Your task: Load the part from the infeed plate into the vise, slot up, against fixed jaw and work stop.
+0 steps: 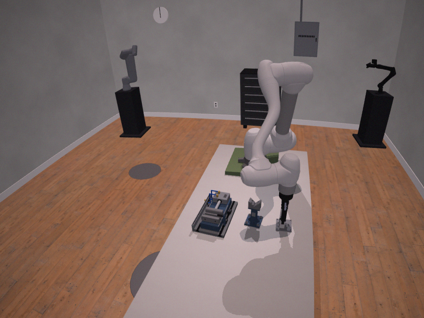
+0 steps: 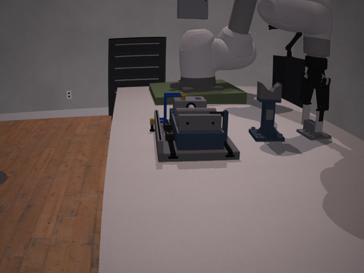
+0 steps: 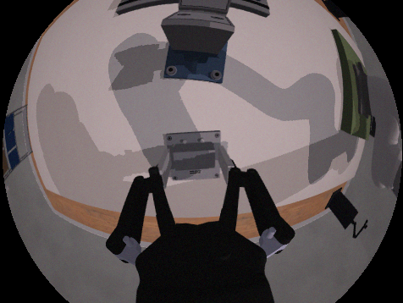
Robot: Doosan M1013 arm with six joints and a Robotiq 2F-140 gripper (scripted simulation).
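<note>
My gripper is now 30 mm above the grey part and 10 mm to the right of it. Also, from my hand: vise: 380 mm to the right, 30 mm behind, 10 mm below.
</note>
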